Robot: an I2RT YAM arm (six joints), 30 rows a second.
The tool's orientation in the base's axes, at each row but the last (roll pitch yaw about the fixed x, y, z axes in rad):
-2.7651 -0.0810 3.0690
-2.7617 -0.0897 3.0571
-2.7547 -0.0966 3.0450
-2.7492 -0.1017 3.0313
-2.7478 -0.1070 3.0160
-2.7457 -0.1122 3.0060
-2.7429 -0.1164 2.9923
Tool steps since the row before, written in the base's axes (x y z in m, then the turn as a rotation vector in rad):
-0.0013 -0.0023 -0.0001 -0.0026 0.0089 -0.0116
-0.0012 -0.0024 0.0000 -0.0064 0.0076 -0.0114
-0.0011 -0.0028 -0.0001 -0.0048 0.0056 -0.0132
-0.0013 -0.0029 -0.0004 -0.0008 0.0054 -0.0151
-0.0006 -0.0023 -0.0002 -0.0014 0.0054 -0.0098
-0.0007 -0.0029 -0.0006 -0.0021 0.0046 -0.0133
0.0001 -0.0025 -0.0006 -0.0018 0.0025 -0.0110
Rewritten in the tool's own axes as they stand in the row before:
0.0011 -0.0022 0.0011 0.0023 0.0124 0.0078
0.0010 -0.0023 0.0010 0.0060 0.0110 0.0085
0.0008 -0.0026 0.0013 0.0040 0.0099 0.0107
0.0009 -0.0026 0.0016 -0.0002 0.0107 0.0120
0.0003 -0.0021 0.0011 0.0010 0.0086 0.0072
0.0002 -0.0025 0.0017 0.0012 0.0092 0.0108
-0.0005 -0.0021 0.0015 0.0009 0.0064 0.0094

